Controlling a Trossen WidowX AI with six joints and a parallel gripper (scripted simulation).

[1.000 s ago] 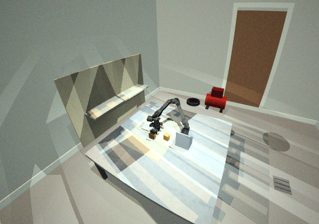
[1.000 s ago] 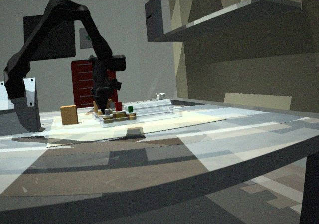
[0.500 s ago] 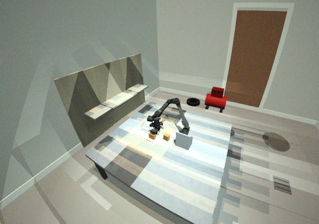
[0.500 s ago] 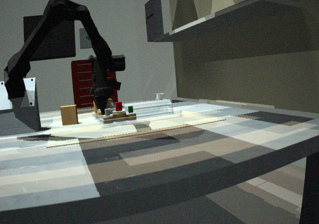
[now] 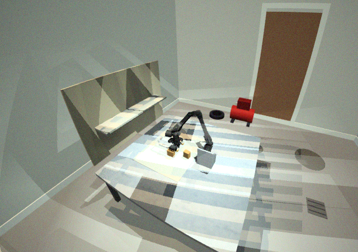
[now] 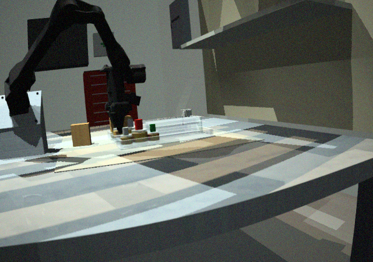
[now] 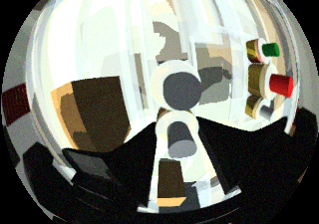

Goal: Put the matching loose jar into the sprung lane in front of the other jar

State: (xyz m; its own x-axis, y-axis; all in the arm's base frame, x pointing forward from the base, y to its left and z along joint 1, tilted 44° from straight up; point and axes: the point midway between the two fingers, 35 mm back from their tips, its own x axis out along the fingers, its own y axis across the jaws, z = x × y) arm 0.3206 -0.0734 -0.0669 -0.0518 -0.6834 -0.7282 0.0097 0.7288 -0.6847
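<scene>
Right now the clear pusher lane is 150 mm ahead of my gripper tip, 30 mm to the right of it and 10 mm below it.
</scene>
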